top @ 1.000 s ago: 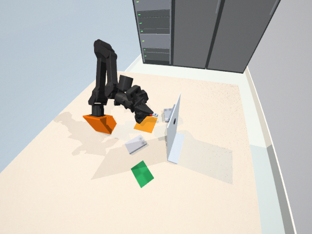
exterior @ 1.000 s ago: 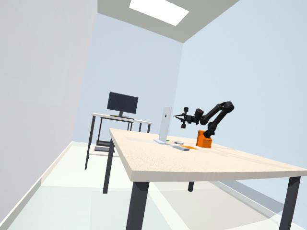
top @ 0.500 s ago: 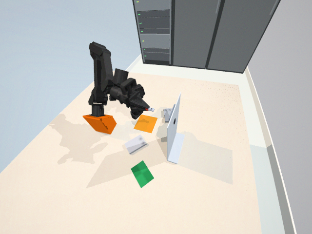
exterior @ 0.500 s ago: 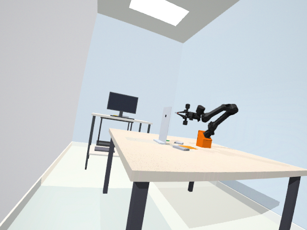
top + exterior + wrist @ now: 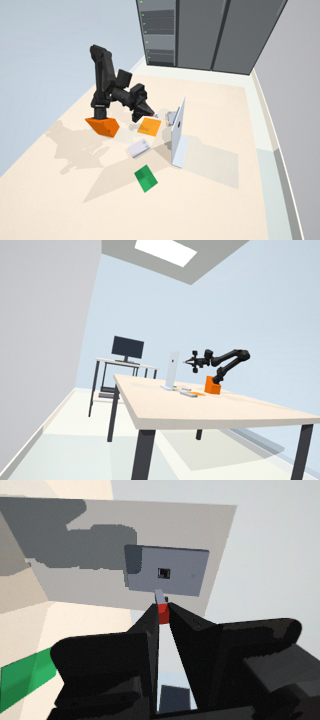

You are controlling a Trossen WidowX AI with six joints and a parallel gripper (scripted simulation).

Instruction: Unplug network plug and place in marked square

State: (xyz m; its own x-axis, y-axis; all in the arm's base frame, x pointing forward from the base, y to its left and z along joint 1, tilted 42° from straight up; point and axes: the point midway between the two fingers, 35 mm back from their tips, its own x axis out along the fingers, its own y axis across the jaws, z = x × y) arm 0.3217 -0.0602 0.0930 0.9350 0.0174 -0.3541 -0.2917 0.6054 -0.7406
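The orange marked square is 24 cm below my gripper tip, 9 cm to the left of it and 9 cm behind it. Also, from my gripper tip: network plug 1 cm ahead; then upright panel 11 cm ahead, 10 cm below, 2 cm to the right; then green square 24 cm below, 20 cm to the right.
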